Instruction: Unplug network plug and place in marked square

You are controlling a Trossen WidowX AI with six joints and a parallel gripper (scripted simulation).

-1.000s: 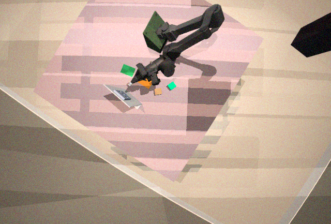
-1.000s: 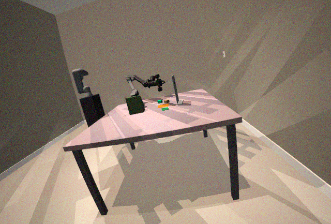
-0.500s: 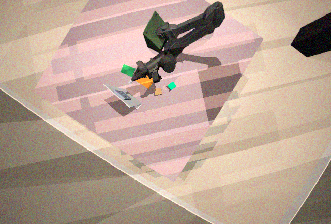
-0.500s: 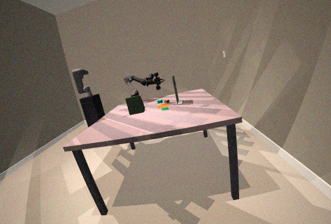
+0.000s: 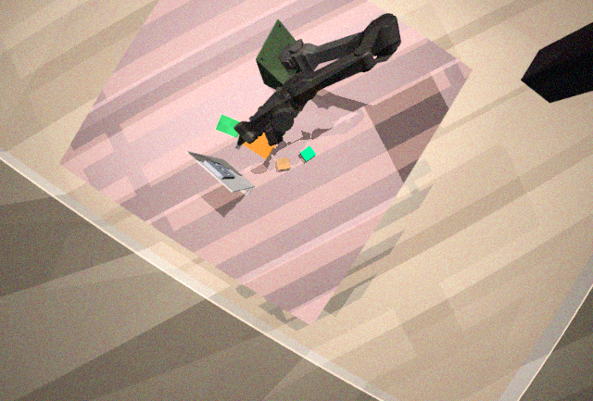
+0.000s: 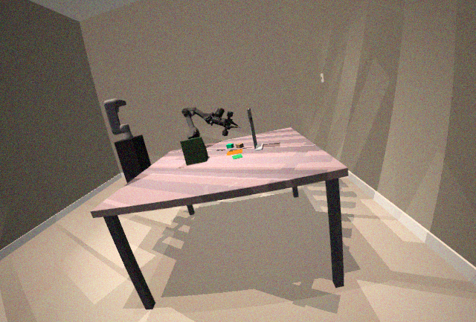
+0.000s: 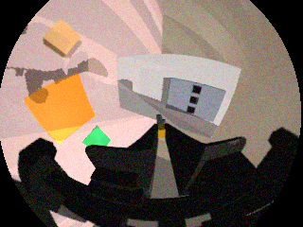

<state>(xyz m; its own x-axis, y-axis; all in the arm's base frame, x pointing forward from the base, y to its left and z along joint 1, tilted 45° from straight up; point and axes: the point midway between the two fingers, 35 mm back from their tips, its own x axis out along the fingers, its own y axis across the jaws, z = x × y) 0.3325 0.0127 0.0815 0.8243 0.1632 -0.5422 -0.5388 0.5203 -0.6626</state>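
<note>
Now: the orange marked square 70 mm behind my gripper tip, 10 mm to the left of it and 190 mm below it. Round my gripper tip: network plug (10 mm ahead); upright grey panel (110 mm ahead, 10 mm to the left, 50 mm below); tan cube (30 mm behind, 140 mm to the left, 180 mm below).
</note>
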